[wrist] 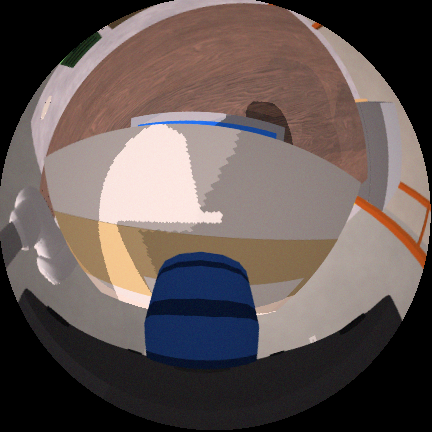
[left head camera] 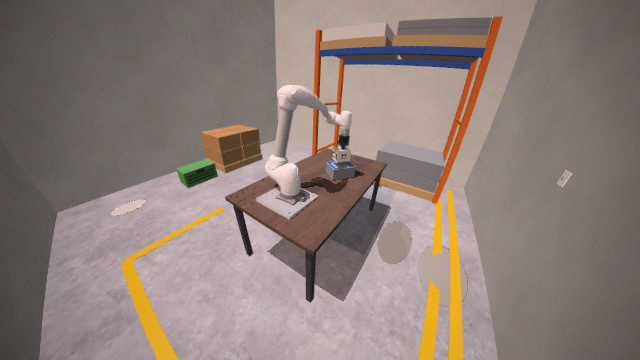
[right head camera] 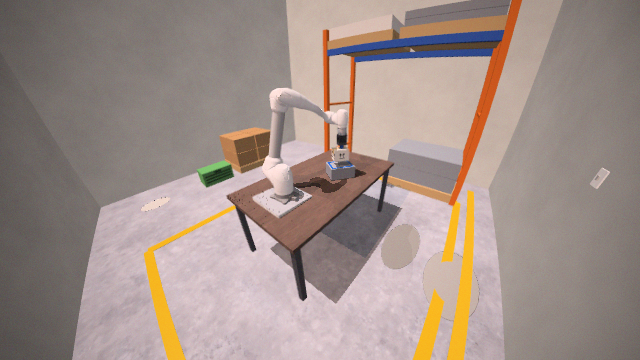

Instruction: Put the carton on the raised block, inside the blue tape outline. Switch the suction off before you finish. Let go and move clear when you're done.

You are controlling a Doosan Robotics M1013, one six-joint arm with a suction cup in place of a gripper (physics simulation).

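Places are measured from the arm's base along level axes (x ahead, y left, z up), in centimetres.
Where they show: hand, tool point: [wrist: 203, 259] [left head camera: 342, 149] [right head camera: 341, 149]; arm's base, link origin: [left head camera: 290, 196] [right head camera: 284, 195].
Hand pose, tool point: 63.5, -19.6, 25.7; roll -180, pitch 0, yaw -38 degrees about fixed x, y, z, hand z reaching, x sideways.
Each offset is from my tool point to the centre of the thing, as dx, dy, dz. "spot": to the spot under its first point. Level surfaces: height alone.
The small white and tan carton @(-0.8, +0.8, -4.6) [left head camera: 341, 155] [right head camera: 340, 155] [wrist: 280, 200] hangs upright under the suction cup, low over the raised block. A thin gap seems to show between its underside and the block's top. The grey raised block @(-0.3, +0.9, -22.0) [left head camera: 341, 174] [right head camera: 341, 174] [wrist: 175, 116] stands on the table, with the blue tape outline @(spot: +2.8, +8.9, -16.0) [wrist: 185, 122] on its top. In the wrist view, one tape side shows past the carton's far edge; the carton hides most of the rest. My gripper [left head camera: 343, 147] [right head camera: 341, 146] [wrist: 201, 280], a blue suction cup, is against the carton's top and holds it.
The brown wooden table @(dz -28.0) [left head camera: 320, 225] [right head camera: 305, 227] carries the arm's base plate [left head camera: 272, 202] at its near end. An orange and blue rack [left head camera: 317, 90] stands behind, with grey boxes [left head camera: 410, 160] on a pallet. Brown boxes [left head camera: 231, 147] and a green crate [left head camera: 197, 173] stand on the floor at left.
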